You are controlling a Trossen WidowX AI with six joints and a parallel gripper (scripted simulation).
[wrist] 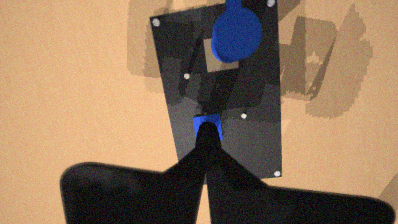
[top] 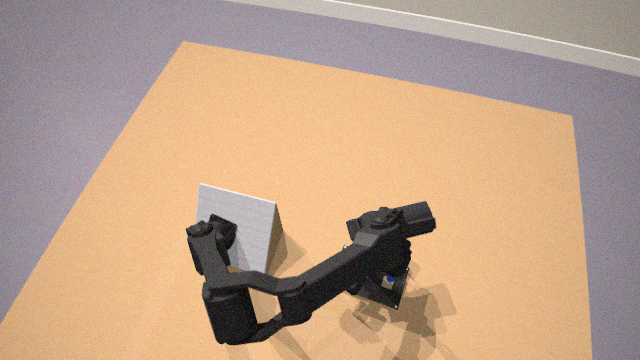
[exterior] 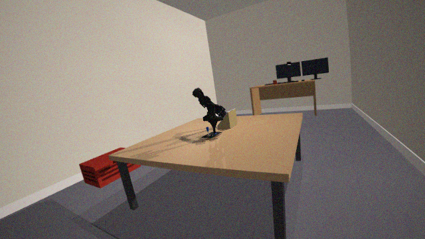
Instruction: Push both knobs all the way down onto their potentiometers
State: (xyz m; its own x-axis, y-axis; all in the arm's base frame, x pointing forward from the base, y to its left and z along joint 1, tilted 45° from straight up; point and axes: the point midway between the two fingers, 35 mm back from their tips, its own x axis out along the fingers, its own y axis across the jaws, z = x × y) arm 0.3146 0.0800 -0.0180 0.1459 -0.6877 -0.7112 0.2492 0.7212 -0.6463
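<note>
Right now my gripper tip is 1 cm above the dark knob. Round my gripper tip: blue knob: 6 cm ahead, 2 cm to the right, 2 cm above.
</note>
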